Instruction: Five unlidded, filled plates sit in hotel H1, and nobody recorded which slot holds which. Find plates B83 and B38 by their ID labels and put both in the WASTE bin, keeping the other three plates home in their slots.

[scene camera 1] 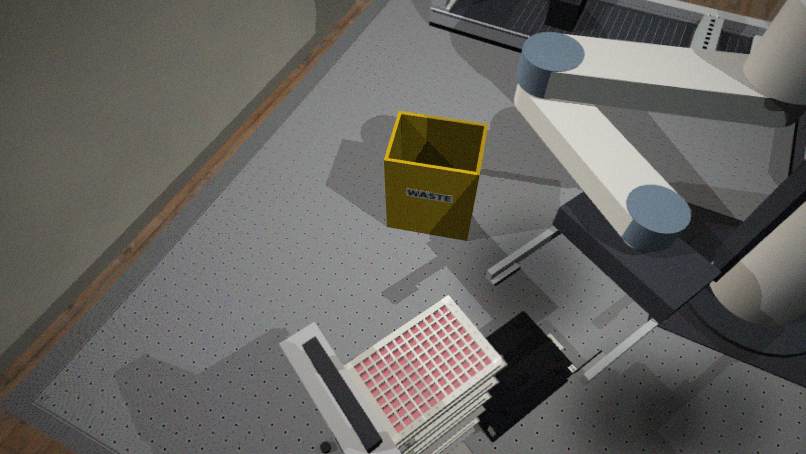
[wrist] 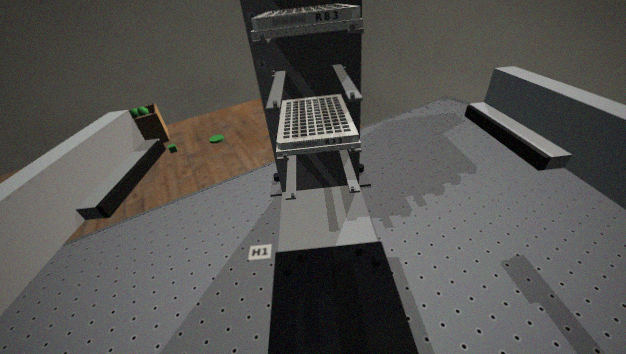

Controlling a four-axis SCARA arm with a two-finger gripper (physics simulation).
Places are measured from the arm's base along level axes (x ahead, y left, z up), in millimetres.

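Pixels of known places: gripper, between the fingertips: (scene camera 1: 533, 324) (wrist: 312, 109); arm's base, origin of its link: (scene camera 1: 747, 292).
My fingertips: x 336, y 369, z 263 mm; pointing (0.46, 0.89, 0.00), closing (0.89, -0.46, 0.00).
Observation:
Ahead of a thing's pixels: the offset from my fingertips to its top centre. "spot": to the spot under its first point.
My gripper (scene camera 1: 538, 326) (wrist: 312, 109) is open and empty, with its fingers wide apart in front of hotel H1 (scene camera 1: 341, 389) (wrist: 310, 55). The hotel's top plate {84 mm ahead, 151 mm left, 139 mm up} (scene camera 1: 425, 369) has pink-filled wells; edges of more plates show below it. In the wrist view, an upper plate {84 mm ahead, 151 mm left, 32 mm up} (wrist: 307, 21) bears a label that reads like R83. A lower plate {84 mm ahead, 151 mm left, 74 mm down} (wrist: 317, 120) sits level in its slot; its front label is too dark to read surely. Bare slot rails (wrist: 276, 90) (wrist: 291, 175) show between these plates and below the lower one. The yellow WASTE bin {251 mm ahead, 271 mm right, 50 mm down} (scene camera 1: 414, 217) stands upright; its floor is hidden.
A black flat pad {spot: 28 mm back, 12 mm right, 190 mm down} (scene camera 1: 527, 375) (wrist: 335, 300) lies before the hotel, beside the H1 sign {29 mm back, 147 mm left, 250 mm down} (wrist: 260, 251). A grey-framed dark tray (scene camera 1: 479, 27) is at the back. The arm (scene camera 1: 592, 152) reaches over the table right of the bin. A wooden box (wrist: 152, 125) with green items stands beyond the table.

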